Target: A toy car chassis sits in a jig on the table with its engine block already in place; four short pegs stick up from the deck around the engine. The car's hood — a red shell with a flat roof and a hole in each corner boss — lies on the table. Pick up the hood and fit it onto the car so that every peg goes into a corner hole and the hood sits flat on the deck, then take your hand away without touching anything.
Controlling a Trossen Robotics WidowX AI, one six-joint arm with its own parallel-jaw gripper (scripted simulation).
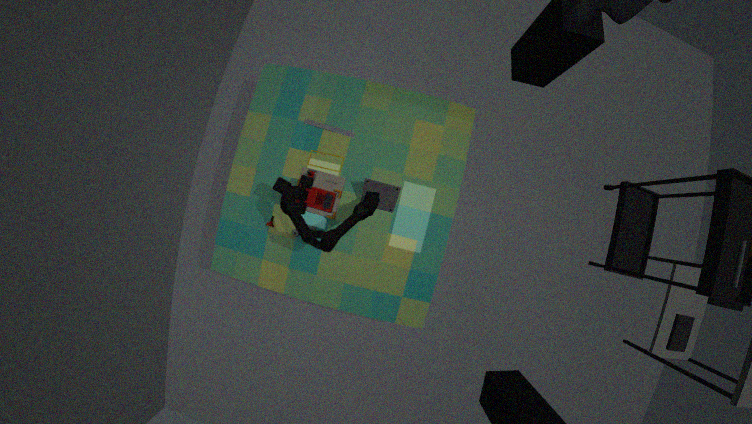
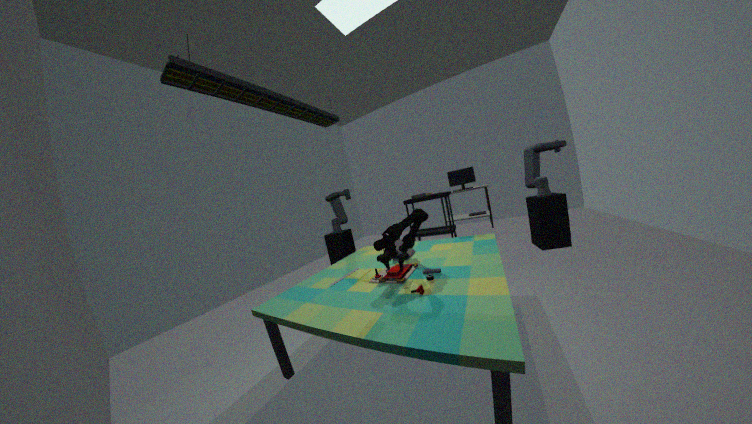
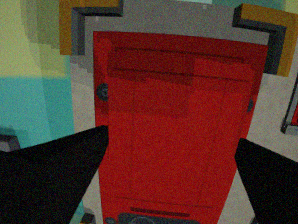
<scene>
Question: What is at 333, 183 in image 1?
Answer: A grey jig.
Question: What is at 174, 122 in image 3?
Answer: A red hood.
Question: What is my gripper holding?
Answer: Nothing.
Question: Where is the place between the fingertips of my gripper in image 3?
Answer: At 171, 139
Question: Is my gripper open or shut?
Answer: Open.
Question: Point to a grey jig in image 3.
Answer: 76, 31
</scene>
